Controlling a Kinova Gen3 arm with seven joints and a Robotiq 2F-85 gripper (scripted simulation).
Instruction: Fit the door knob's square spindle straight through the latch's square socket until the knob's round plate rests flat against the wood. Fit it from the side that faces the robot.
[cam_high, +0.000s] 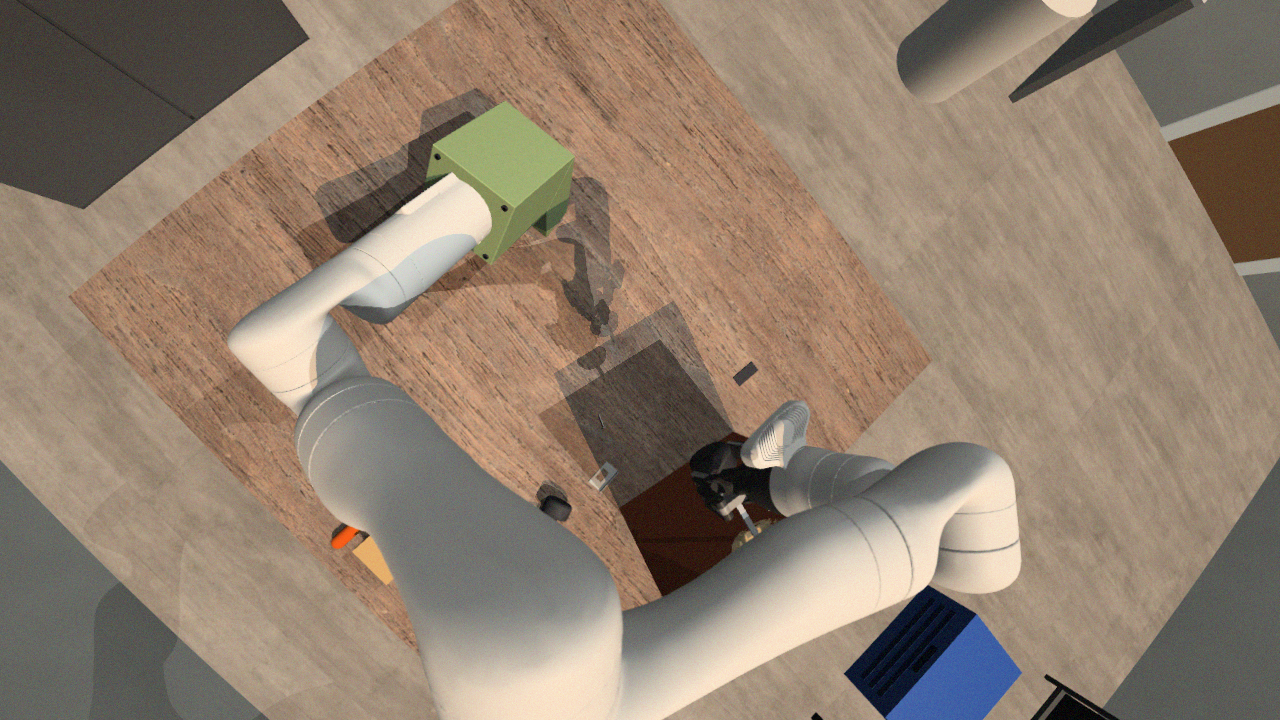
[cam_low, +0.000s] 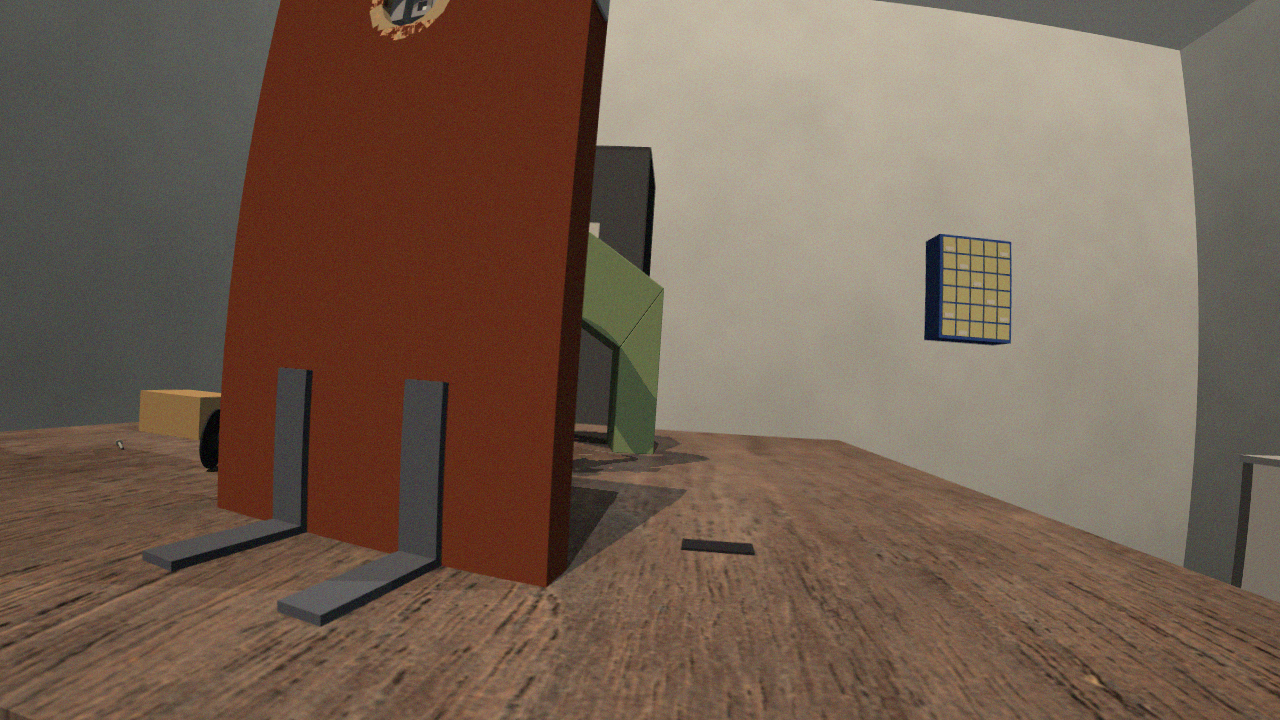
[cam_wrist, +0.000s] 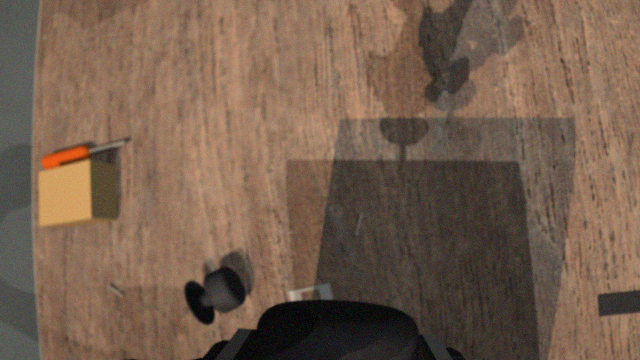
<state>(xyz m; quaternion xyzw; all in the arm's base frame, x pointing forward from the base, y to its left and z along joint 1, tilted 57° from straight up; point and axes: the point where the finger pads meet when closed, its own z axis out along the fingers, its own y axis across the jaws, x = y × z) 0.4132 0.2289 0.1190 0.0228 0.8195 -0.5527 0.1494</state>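
Now: hand 140 mm short of the latch socket, 20 mm to the left of it and 10 mm above it. Also, from my hand: tan box: 160 mm behind, 530 mm to the right, 390 mm below; then dark flat strip: 60 mm ahead, 230 mm to the left, 420 mm below.
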